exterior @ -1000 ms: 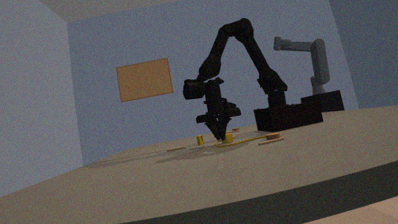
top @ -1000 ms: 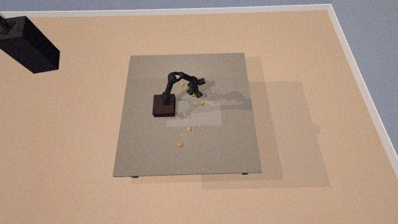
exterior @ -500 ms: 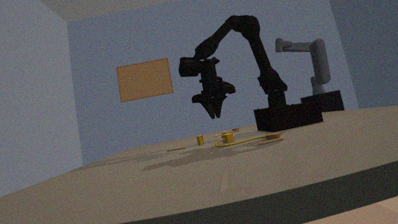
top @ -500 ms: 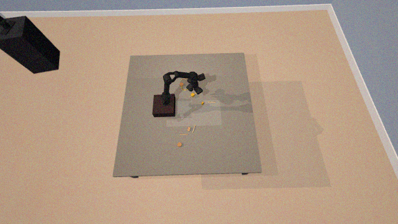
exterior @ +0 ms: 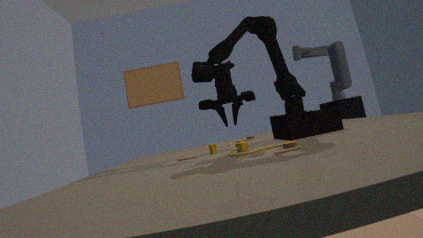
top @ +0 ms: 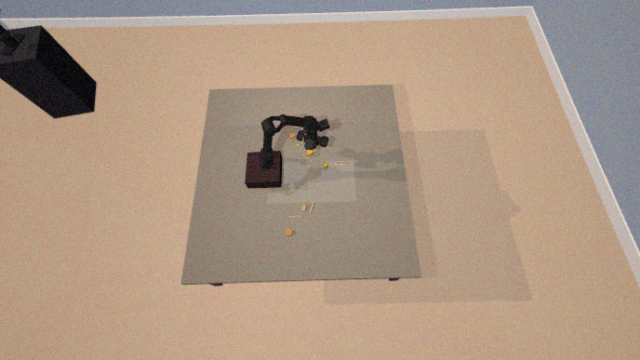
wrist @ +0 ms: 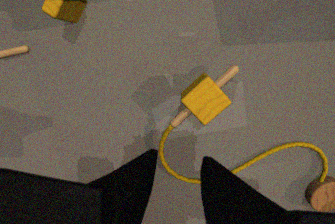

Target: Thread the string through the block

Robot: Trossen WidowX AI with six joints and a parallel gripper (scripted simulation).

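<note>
Now: gripper tip 1 cm past the thin wooden stick and 8 cm above it. The rest, counted from my gripper tip: round wooden button 12 cm behind, 15 cm to the left, 8 cm below.
</note>
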